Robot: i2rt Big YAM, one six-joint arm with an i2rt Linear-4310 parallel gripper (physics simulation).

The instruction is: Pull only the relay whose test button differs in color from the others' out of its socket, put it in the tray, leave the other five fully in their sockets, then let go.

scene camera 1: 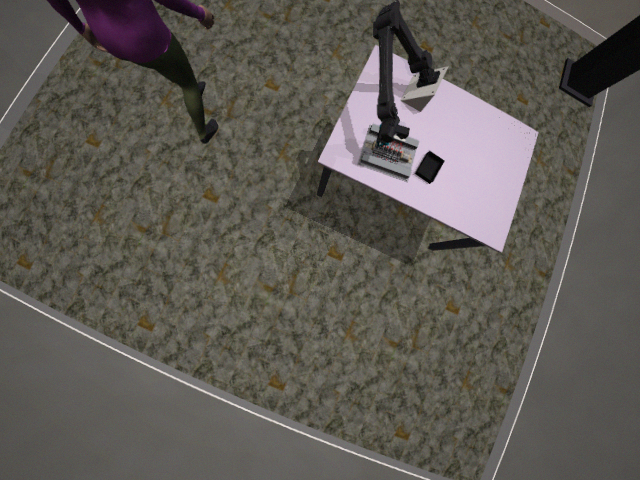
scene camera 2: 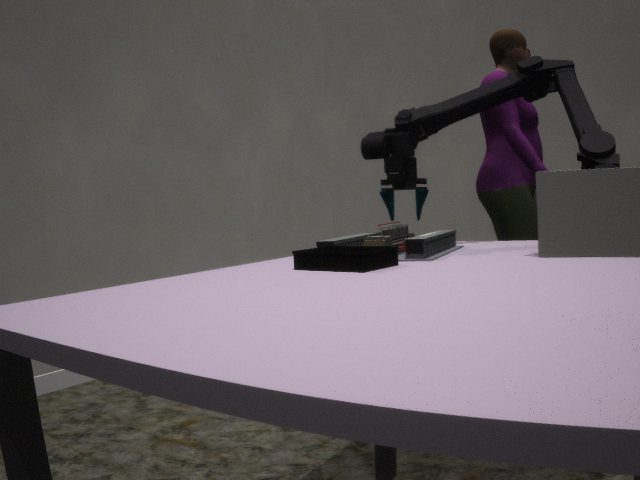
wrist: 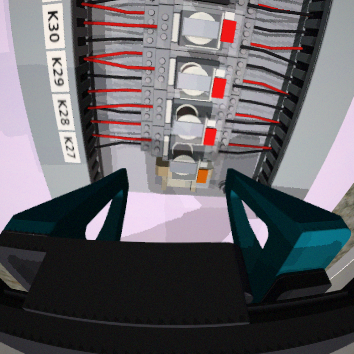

Scene:
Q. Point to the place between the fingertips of my gripper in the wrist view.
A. At 176, 176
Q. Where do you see a relay panel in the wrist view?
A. At 140, 166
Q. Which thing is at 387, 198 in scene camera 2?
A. My gripper.

